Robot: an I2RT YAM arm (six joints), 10 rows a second.
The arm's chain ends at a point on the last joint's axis. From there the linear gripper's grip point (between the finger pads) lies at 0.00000 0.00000 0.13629 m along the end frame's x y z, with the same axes.
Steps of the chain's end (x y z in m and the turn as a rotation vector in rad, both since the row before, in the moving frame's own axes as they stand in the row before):
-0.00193 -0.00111 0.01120 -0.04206 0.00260 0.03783
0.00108 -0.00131 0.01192 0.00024 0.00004 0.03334
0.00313 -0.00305 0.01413 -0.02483 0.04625 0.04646
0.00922 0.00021 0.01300 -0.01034 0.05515 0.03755
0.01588 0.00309 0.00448 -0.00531 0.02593 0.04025
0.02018 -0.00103 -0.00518 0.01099 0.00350 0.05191
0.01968 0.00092 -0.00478 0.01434 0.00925 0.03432
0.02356 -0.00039 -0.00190 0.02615 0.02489 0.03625
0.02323 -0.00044 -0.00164 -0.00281 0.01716 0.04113
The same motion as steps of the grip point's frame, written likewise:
-0.00168 0.00463 0.01108 -0.04206 0.00260 0.03783
0.00109 -0.00134 0.01192 0.00024 0.00004 0.03334
0.00935 0.00048 0.01394 -0.02483 0.04625 0.04646
0.01670 0.00176 0.01279 -0.01034 0.05515 0.03755
0.01940 0.00388 0.00443 -0.00531 0.02593 0.04025
0.02070 -0.00251 -0.00519 0.01099 0.00350 0.05191
0.02097 -0.00101 -0.00480 0.01434 0.00925 0.03432
0.02702 -0.00389 -0.00199 0.02615 0.02489 0.03625
0.02556 -0.00001 -0.00166 -0.00281 0.01716 0.04113

